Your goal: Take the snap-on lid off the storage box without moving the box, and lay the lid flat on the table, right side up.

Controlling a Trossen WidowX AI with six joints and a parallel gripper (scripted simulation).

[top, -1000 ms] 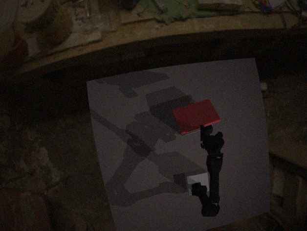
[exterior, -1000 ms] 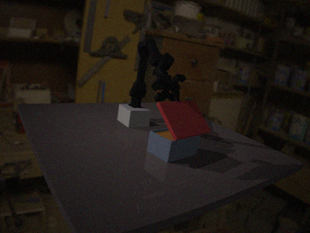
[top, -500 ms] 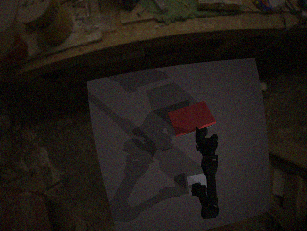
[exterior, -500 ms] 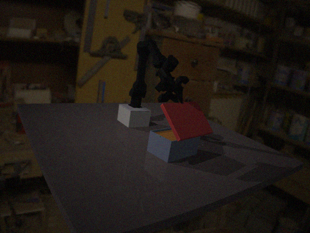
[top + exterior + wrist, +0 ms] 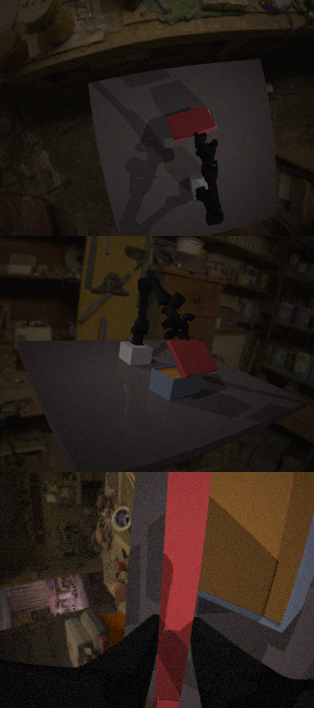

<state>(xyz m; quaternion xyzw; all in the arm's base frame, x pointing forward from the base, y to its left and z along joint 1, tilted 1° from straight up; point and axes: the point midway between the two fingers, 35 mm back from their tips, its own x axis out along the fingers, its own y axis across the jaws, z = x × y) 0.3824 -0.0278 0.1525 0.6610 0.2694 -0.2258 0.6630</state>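
Now: gripper tip 6 cm short of the red lid and 5 cm above it. Round my gripper tip: blue storage box 4 cm ahead, 6 cm to the right, 18 cm below.
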